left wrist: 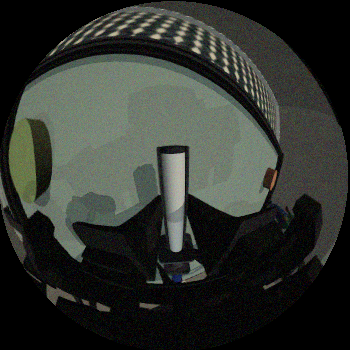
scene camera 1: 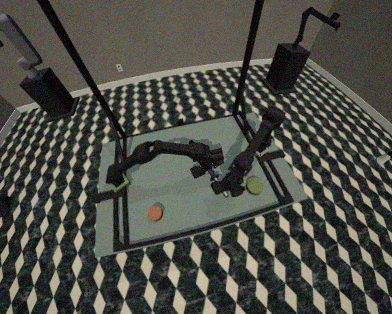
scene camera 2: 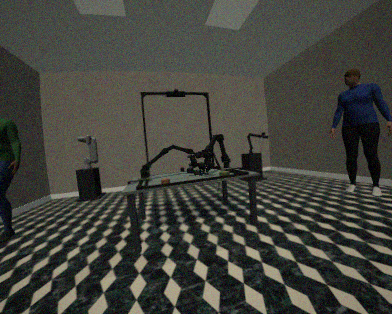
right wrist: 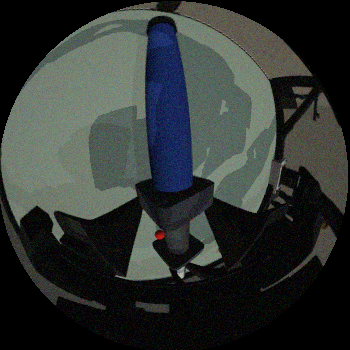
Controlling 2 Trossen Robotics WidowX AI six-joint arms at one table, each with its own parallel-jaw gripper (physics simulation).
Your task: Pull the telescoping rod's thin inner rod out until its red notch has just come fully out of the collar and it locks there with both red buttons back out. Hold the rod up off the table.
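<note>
The telescoping rod is held above the table between my grippers. In the right wrist view its blue outer tube (right wrist: 170,110) runs up to a black end cap. Below the tube is the dark collar (right wrist: 175,197), with one red button (right wrist: 160,234) showing at its left and a sliver of red at its right. My right gripper (right wrist: 172,199) (scene camera 1: 209,169) is shut on the collar. My left gripper (left wrist: 173,197) (scene camera 1: 227,192) is shut on the white inner rod (left wrist: 173,185). A short white piece shows past the collar's flange (right wrist: 178,254). I cannot make out a red notch.
A green disc (scene camera 1: 254,185) (left wrist: 22,160) lies on the table (scene camera 1: 175,225) near my left gripper. An orange disc (scene camera 1: 155,213) (left wrist: 270,179) lies at the table's lower left. Dark frame bars edge the table. A person in blue (scene camera 2: 357,107) stands at the right of scene camera 2.
</note>
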